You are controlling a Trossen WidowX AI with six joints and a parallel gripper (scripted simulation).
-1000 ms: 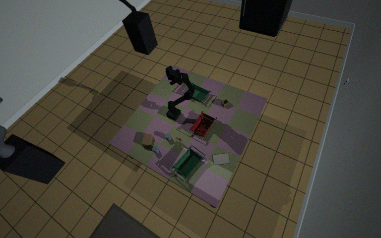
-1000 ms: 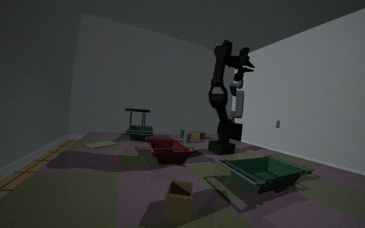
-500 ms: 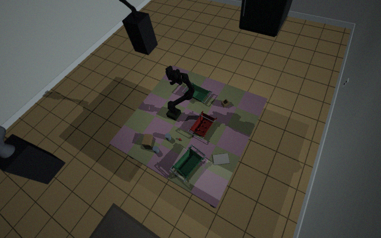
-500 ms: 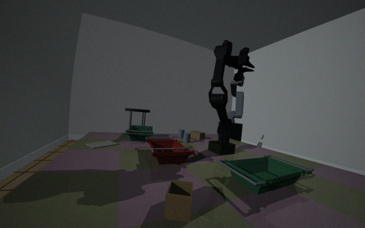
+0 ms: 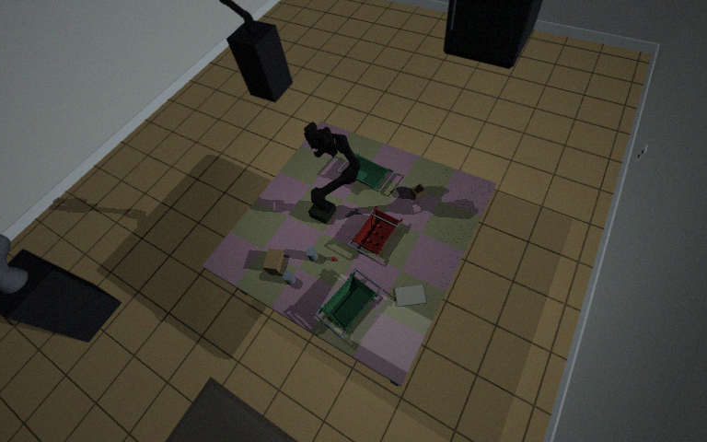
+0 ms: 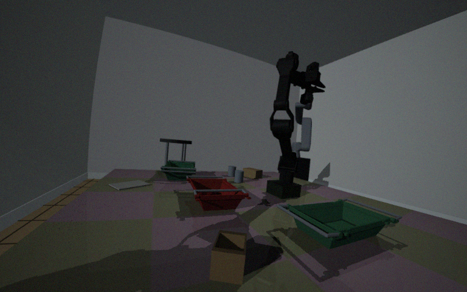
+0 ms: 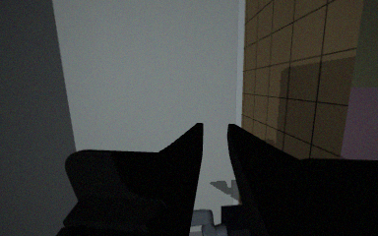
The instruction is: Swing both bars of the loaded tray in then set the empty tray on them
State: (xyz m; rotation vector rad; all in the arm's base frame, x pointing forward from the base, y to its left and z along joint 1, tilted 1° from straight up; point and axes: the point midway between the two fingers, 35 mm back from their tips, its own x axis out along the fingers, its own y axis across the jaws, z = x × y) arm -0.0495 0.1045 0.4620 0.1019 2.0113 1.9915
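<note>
The green tray lies 47 cm below my gripper tip, 23 cm to the left of it and 20 cm ahead of it. From my gripper tip the other things lie so: tan open box 55 cm ahead, 50 cm below, 23 cm to the left.
</note>
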